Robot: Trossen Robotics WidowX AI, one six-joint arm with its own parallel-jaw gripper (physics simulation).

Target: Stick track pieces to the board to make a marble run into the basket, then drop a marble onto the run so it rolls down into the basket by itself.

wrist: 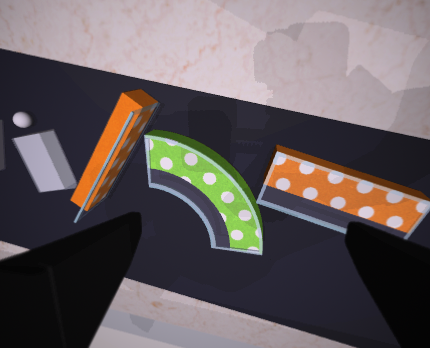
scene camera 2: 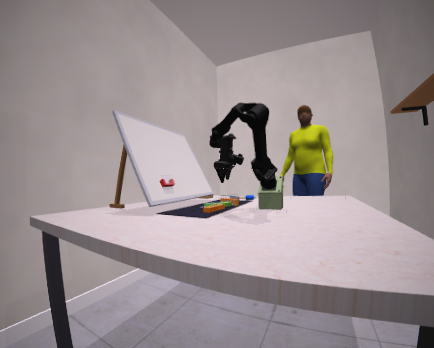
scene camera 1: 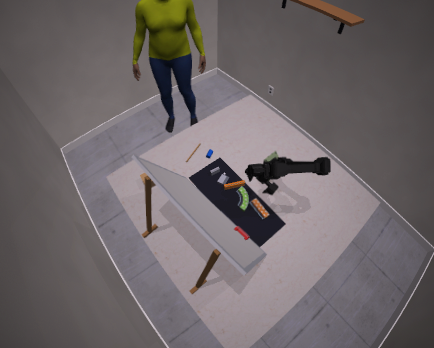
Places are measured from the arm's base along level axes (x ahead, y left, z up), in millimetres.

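Where they show: gripper, between the fingertips: (wrist: 242,226) (scene camera 2: 224,181) (scene camera 1: 256,187); arm's base, origin of its link: (scene camera 2: 269,185).
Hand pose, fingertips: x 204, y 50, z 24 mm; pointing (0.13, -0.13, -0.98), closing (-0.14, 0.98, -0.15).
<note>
Each offset is from my fingertips to the top centre of the thing. "spot": to the spot under its first point. Level surfaces: height alone.
My gripper (scene camera 2: 224,179) (wrist: 242,226) is open and empty above the dark mat {dz -130 mm} (scene camera 1: 272,223) (wrist: 300,275). On the mat, a green dotted curved track piece {spot: dx +56, dy -27, dz -108 mm} (scene camera 1: 243,198) (wrist: 202,169) lies in the middle. A dotted orange straight piece {spot: dx +25, dy +82, dz -108 mm} (scene camera 1: 260,208) (scene camera 2: 214,208) (wrist: 325,187) lies on its right in the wrist view, and another orange straight piece {spot: dx +41, dy -124, dz -92 mm} (scene camera 1: 234,184) (wrist: 102,150) stands on edge on its left. A white marble {dx +25, dy -231, dz -114 mm} (wrist: 22,119) lies beside a light grey block {dx +61, dy -200, dz -109 mm} (scene camera 1: 223,178) (wrist: 37,160). A small red basket-like piece {spot: dx +233, dy +143, dz -8 mm} (scene camera 1: 242,233) (scene camera 2: 167,182) is on the tilted white board (scene camera 1: 200,205) (scene camera 2: 160,150), low down.
Another grey block {dx +62, dy -279, dz -79 mm} (scene camera 1: 215,170) lies at the mat's far end. Beyond it are a blue cylinder {dx +1, dy -407, dz -103 mm} (scene camera 1: 209,153) (scene camera 2: 250,197) and a thin wooden stick {dx +70, dy -490, dz -126 mm} (scene camera 1: 193,152). The arm stands on a green box (scene camera 2: 271,200). Wooden legs (scene camera 1: 148,205) (scene camera 2: 120,175) support the board. A person (scene camera 1: 167,30) (scene camera 2: 310,150) stands past the table.
</note>
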